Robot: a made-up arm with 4 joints.
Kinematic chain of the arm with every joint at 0, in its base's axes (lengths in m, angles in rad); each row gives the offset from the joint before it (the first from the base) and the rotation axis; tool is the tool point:
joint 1: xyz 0 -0.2 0.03 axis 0.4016 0.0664 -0.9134
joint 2: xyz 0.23 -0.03 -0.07 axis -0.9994 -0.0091 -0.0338
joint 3: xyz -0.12 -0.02 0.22 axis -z
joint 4: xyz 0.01 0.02 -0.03 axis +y
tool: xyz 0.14 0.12 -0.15
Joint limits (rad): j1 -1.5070..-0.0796 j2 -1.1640..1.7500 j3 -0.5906..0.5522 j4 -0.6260..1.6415
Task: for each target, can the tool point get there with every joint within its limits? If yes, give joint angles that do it. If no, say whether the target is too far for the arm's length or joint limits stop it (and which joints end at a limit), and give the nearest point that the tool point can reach.
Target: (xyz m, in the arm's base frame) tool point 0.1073 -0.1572 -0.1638
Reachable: yes | joints -1.2566 1.2012 0.1655 0.8867
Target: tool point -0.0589 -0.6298 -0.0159
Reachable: no: joint limits stop it (at a limit: joint 2, joint 3, joint 4) | nearest point -0.0201 -0.3330 0.0202 | short by 0.302 m
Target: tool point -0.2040 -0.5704 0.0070
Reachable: no: joint limits stop it (at a limit: joint 2, joint 3, joint 4) | nearest point -0.0583 -0.3189 0.0045 | short by 0.291 m
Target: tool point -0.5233 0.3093 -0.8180
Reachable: no: too far | nearest point -0.0747 -0.0034 -0.2517 | short by 0.787 m
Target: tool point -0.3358 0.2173 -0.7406
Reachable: no: too far | nearest point -0.0499 -0.0079 -0.2713 | short by 0.594 m
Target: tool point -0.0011 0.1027 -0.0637
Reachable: yes | joints -1.3568 0.0666 -0.0586 -0.3773
